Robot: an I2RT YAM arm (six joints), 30 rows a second.
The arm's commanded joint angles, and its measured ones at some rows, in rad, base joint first. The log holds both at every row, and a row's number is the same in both.
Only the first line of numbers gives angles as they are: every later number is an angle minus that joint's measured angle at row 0.
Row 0, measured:
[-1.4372, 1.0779, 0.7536, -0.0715, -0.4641, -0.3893]
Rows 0 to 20, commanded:
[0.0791, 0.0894, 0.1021, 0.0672, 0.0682, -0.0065]
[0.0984, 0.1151, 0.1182, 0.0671, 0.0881, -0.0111]
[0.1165, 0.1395, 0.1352, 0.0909, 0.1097, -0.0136]
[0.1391, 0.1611, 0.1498, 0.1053, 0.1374, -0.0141]
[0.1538, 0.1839, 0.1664, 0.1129, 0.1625, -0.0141]
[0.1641, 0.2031, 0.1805, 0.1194, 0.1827, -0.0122]
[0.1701, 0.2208, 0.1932, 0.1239, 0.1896, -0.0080]
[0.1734, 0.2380, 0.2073, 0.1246, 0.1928, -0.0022]
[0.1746, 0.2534, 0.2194, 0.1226, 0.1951, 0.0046]
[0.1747, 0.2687, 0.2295, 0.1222, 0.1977, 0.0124]
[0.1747, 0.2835, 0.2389, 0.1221, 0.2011, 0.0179]
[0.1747, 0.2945, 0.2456, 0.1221, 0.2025, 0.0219]
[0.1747, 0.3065, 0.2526, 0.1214, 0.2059, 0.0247]
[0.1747, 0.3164, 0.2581, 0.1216, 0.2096, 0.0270]
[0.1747, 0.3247, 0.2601, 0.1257, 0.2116, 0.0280]
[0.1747, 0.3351, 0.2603, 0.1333, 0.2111, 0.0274]
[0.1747, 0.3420, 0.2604, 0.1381, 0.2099, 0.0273]
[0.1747, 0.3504, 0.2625, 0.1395, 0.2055, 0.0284]
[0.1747, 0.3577, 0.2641, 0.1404, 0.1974, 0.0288]
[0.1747, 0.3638, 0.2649, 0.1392, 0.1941, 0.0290]
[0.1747, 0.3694, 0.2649, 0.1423, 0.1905, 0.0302]
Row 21, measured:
[0.1751, 0.3467, 0.2213, 0.0812, 0.1862, 0.0183]
